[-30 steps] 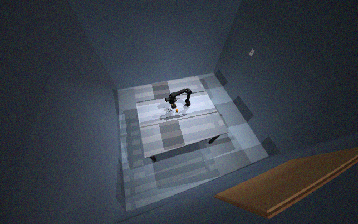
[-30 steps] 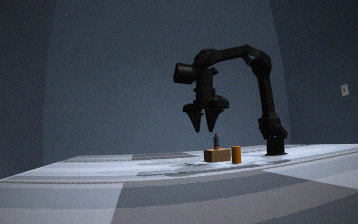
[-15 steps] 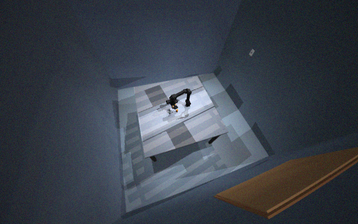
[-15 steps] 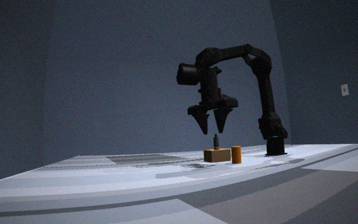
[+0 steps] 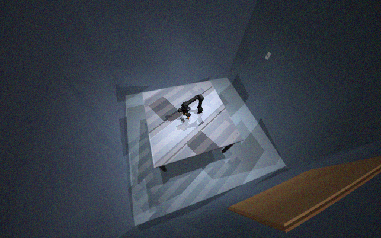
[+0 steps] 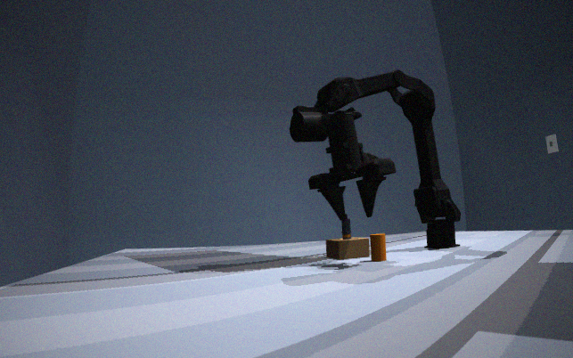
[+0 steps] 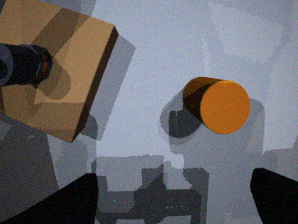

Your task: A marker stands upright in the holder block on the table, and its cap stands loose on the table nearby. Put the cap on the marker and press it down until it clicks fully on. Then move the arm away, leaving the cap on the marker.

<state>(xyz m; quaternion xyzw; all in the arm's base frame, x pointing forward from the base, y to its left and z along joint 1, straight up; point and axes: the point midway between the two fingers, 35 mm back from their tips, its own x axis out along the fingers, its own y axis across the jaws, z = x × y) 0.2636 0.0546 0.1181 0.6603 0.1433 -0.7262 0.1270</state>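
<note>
My gripper tip is now 6 cm above the orange cap, 4 cm past it and 2 cm to the right of it. The rest, counted from my gripper tip: holder block: 9 cm to the right, 6 cm below, 2 cm behind.
</note>
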